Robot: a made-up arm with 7 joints.
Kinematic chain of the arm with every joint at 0, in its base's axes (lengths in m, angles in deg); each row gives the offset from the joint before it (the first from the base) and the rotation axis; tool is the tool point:
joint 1: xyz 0 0.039 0 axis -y
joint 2: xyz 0 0.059 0 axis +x
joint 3: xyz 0 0 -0.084 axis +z
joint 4: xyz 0 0 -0.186 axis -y
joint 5: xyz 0 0 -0.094 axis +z
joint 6: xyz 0 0 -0.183 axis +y
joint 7: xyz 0 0 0 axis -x
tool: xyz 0 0 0
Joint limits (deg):
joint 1: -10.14..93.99
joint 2: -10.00..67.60
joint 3: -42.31..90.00
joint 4: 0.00..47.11
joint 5: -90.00..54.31
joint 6: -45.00..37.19
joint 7: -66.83..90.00
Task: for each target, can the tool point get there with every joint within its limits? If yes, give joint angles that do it. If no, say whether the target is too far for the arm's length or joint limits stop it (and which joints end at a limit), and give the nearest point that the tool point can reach.
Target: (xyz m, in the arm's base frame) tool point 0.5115 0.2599 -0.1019
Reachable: yes | joints 75.33 17.27 0.09 6.41 6.74 6.61 61.00
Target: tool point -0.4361 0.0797 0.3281
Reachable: no: joint limits stop it (at a limit: joint 1, joint 2, joint 4) | nearest point 0.0292 0.5778 0.1426 | short by 0.706 m
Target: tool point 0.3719 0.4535 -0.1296
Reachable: yes | joints 51.59 45.70 -7.86 28.17 32.65 -1.28 50.37
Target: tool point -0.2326 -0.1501 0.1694
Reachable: no: joint limits stop it (at a limit: joint 1, joint 2, joint 3, joint 4) | nearest point 0.4164 -0.1162 0.1795 | short by 0.650 m
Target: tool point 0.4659 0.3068 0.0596
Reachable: yes | joints 86.17 6.72 59.45 40.02 -23.32 5.03 42.23
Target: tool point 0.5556 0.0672 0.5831
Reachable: no: too far | nearest point 0.4427 0.0743 0.2343 | short by 0.367 m
